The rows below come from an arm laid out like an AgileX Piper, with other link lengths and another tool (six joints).
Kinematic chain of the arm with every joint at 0, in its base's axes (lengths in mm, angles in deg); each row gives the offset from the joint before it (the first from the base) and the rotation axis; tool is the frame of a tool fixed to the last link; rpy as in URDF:
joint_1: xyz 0 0 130.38 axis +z
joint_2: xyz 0 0 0 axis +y
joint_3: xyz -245.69 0 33.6 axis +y
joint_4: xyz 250.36 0 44.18 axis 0.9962 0 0.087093
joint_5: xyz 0 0 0 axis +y
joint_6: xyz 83.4 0 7.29 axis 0.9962 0 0.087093
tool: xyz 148.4 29 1.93 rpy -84.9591 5.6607 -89.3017
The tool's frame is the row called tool.
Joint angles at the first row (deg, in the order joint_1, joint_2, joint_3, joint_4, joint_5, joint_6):
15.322 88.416 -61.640 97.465 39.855 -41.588
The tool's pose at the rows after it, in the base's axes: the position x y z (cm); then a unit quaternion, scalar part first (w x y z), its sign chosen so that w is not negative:
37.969 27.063 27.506 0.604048 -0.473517 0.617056 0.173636
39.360 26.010 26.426 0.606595 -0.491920 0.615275 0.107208
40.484 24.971 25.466 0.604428 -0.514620 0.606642 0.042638
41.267 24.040 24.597 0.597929 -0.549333 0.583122 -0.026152
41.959 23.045 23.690 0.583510 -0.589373 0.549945 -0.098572
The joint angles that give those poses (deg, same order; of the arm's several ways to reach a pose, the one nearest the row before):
15.322 88.417 -61.780 98.043 37.548 -46.787
15.322 88.529 -61.778 97.914 32.462 -52.789
15.321 88.620 -61.779 97.906 28.035 -59.375
15.321 88.618 -61.779 97.904 24.436 -67.911
15.321 88.619 -61.780 97.904 21.039 -77.692

